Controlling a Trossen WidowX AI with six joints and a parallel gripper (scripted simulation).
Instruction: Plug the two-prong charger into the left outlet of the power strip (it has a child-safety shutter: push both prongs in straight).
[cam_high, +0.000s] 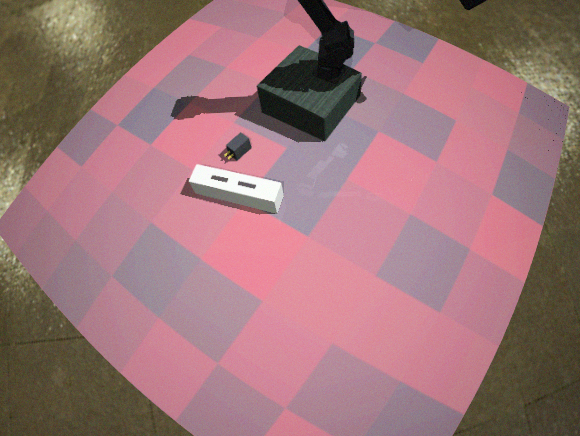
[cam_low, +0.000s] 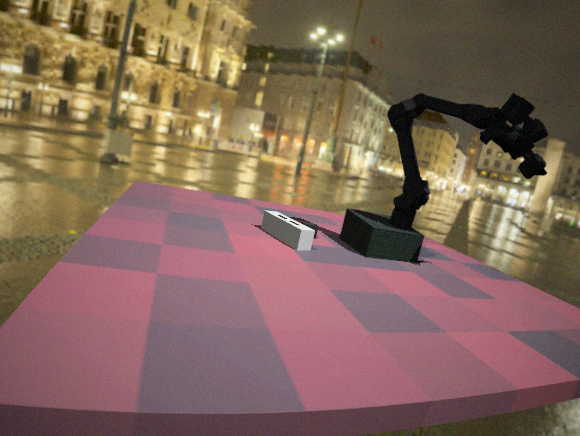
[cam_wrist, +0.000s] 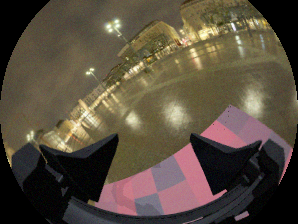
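The charger lies 520 mm ahead of my gripper tip, 350 mm to the right of it and 350 mm below it.
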